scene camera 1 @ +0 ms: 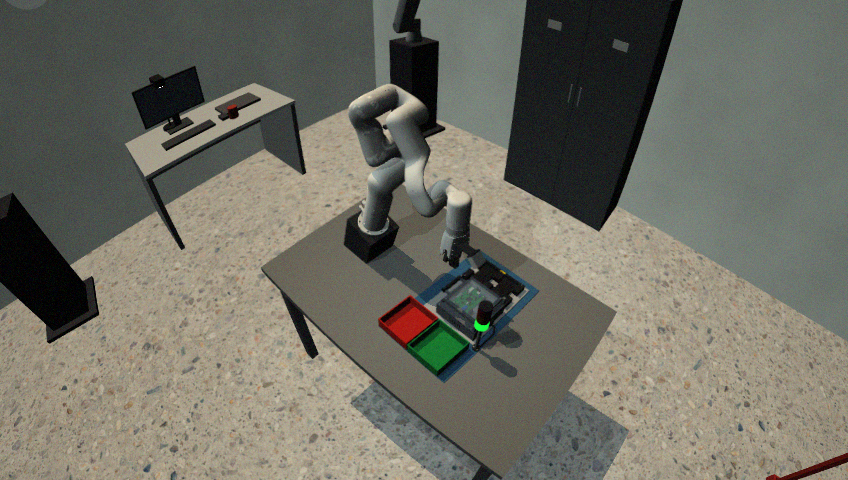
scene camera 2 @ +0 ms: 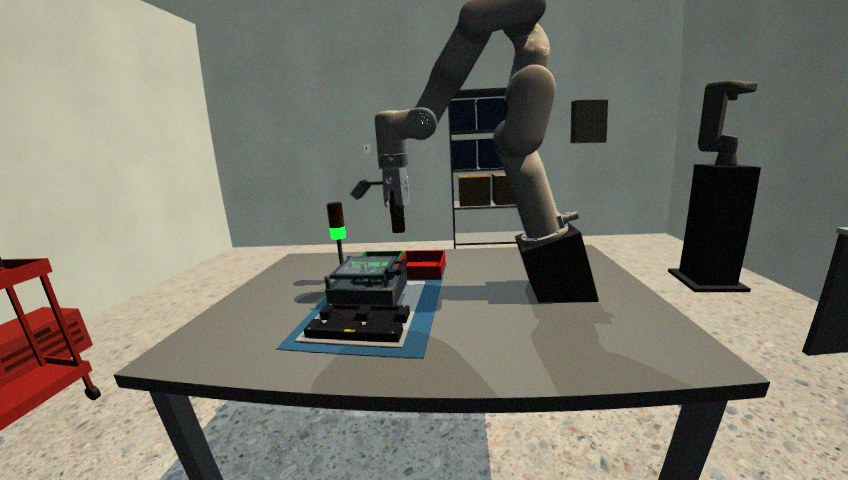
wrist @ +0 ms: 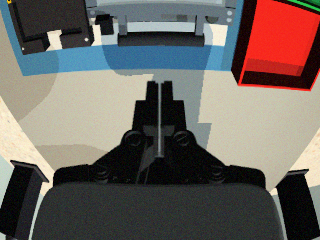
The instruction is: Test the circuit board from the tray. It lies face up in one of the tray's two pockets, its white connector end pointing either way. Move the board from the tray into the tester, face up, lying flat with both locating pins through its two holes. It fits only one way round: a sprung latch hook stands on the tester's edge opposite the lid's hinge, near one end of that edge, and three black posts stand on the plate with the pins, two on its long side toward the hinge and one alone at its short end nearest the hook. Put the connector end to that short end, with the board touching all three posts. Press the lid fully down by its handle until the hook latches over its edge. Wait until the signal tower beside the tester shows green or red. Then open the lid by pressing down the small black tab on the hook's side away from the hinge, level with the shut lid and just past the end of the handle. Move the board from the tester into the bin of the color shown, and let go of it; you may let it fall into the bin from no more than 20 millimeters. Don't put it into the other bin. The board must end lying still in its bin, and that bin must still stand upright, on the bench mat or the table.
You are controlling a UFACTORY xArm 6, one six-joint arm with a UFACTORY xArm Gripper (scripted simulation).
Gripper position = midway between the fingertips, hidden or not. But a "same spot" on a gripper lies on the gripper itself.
Scene:
my gripper: scene camera 1; scene camera 2 399, 232; wrist
same spot on my gripper: (scene camera 1: 454, 263) = (wrist: 174, 115)

